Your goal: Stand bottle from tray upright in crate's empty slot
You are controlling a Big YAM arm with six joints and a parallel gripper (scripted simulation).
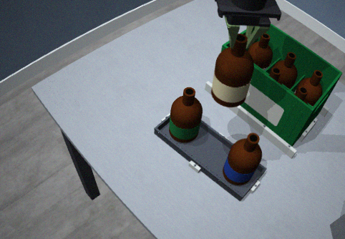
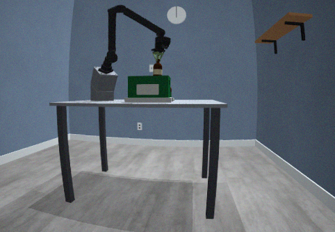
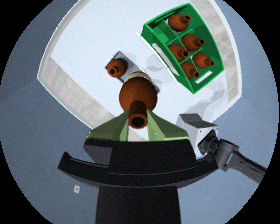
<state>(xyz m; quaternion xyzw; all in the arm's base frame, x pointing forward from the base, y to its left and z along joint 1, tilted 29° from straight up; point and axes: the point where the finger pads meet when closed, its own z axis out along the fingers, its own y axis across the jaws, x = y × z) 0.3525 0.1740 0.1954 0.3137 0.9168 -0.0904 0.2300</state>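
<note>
The brown bottle is 6 cm below my hand. The rest, counted from my hand: grey tray (32 cm below, 3 cm to the left, 2 cm behind); crate (25 cm below, 22 cm to the right, 2 cm behind).
</note>
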